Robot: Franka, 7 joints.
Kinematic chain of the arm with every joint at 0, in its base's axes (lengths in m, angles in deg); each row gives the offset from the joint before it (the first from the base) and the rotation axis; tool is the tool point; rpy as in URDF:
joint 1: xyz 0 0 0.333 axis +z
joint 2: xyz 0 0 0 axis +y
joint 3: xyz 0 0 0.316 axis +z
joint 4: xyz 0.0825 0 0 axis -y
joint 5: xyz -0.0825 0 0.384 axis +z
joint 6: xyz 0 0 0 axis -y
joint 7: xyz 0.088 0 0 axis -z
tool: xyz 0 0 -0.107 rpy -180 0 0
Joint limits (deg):
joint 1: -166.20..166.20
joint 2: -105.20..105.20
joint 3: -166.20..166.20
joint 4: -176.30..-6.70
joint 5: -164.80..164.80
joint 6: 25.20..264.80
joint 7: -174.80..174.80
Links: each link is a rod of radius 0.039 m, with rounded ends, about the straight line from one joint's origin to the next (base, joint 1, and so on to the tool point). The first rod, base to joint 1, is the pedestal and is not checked.
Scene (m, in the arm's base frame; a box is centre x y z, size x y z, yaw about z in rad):
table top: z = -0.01
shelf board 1: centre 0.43 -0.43 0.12 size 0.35 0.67 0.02 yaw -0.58
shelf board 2: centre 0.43 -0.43 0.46 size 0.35 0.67 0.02 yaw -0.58
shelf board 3: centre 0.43 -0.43 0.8 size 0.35 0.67 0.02 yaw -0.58
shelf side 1: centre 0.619 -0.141 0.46 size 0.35 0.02 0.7 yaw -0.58
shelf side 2: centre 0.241 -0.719 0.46 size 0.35 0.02 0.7 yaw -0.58
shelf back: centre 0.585 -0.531 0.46 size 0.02 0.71 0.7 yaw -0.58
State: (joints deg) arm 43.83 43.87 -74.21 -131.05 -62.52 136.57 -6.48
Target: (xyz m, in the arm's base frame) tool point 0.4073 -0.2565 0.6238
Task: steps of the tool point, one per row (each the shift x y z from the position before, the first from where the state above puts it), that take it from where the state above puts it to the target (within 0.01 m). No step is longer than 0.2 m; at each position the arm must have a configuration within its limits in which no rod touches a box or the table.
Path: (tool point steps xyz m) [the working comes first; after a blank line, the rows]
Joints at the target: 63.60 61.82 -116.41 -122.30 -63.82 123.15 -6.48
Straight joint move there: touches shelf board 2.

1: -0.1663 -0.0931 0.0394
2: -0.1588 -0.0077 0.0721
3: -0.1241 0.0612 0.0658
4: -0.0818 0.0953 0.0314
5: 0.0856 -0.0312 0.0455
6: 0.0949 0.0014 0.0409
7: 0.0913 0.0355 0.0358
8: 0.0758 0.0661 0.0307
9: 0.0817 -0.0505 0.0005
10: 0.0695 -0.0485 -0.0005

